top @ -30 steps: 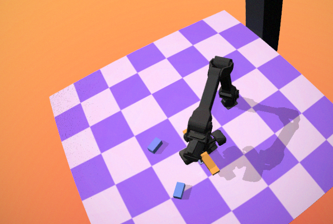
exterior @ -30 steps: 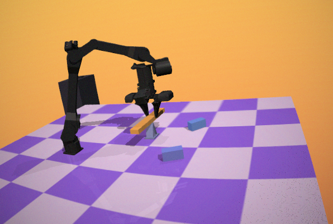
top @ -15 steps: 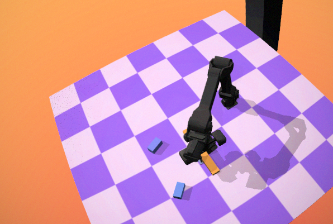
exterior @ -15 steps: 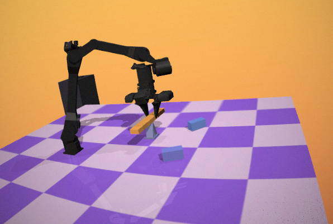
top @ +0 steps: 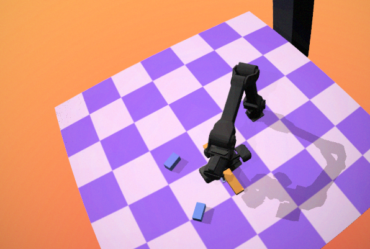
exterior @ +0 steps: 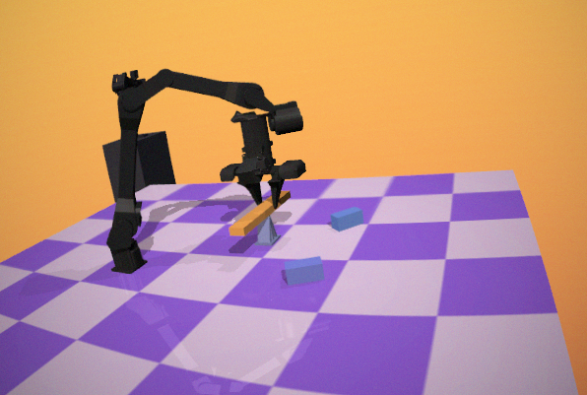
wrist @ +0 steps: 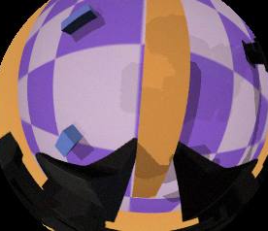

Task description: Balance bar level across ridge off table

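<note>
My gripper tip is 3 cm to the left of the orange bar.
</note>
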